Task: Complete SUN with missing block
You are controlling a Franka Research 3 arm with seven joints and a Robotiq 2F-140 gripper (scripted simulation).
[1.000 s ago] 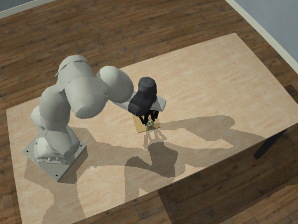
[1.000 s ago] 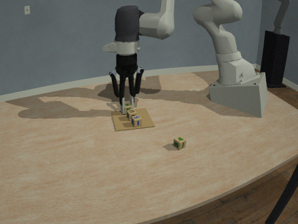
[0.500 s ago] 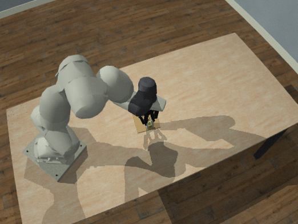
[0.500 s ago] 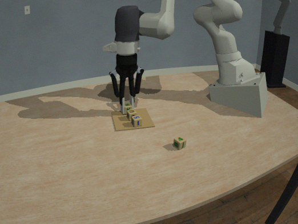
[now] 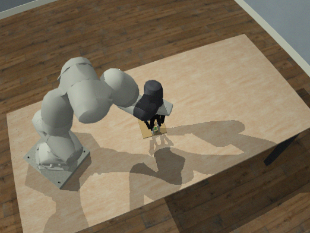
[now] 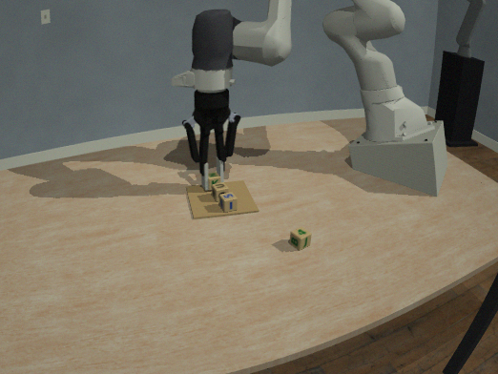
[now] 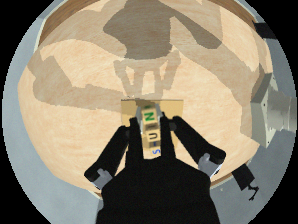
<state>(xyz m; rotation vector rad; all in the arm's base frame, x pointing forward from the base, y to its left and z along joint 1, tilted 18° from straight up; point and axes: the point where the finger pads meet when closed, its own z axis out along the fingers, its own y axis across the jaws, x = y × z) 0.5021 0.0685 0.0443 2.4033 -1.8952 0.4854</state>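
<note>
My gripper is now 2 cm above the N block. From my hand the other things lie so: U block 1 cm behind, 5 cm to the left, 2 cm below; then mat 1 cm behind, 5 cm to the left, 4 cm below.
</note>
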